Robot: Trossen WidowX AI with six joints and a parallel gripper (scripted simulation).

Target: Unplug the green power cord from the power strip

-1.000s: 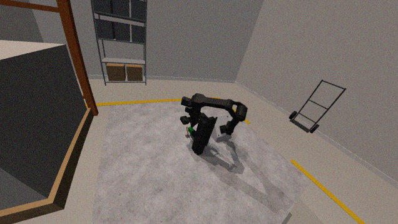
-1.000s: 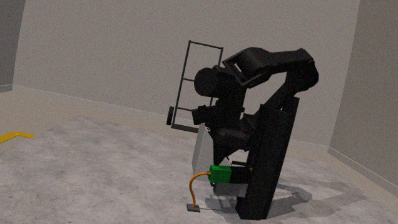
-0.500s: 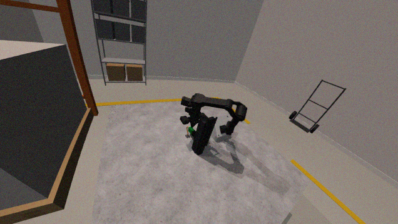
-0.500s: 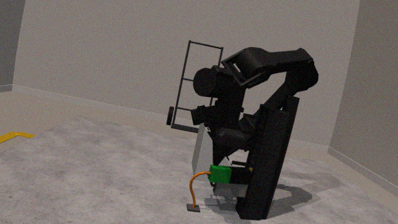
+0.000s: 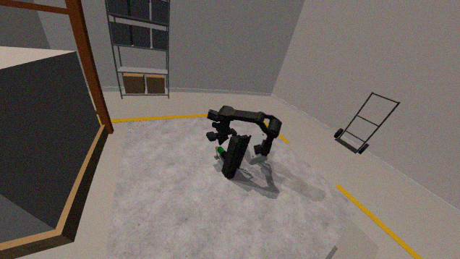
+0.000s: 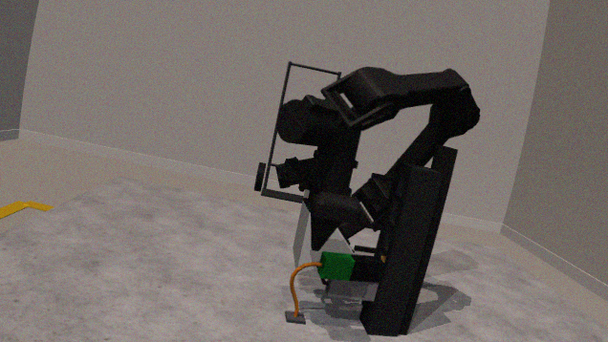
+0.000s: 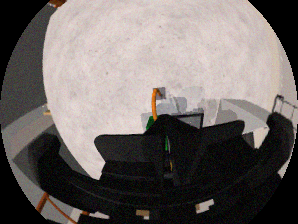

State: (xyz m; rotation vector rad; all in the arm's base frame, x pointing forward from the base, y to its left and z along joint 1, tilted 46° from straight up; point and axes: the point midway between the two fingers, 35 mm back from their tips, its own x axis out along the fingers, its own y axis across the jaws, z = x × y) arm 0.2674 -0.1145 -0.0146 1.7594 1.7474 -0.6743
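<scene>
Right now the green plug is 5 cm to the left of my gripper tip and 1 cm below it.
</scene>
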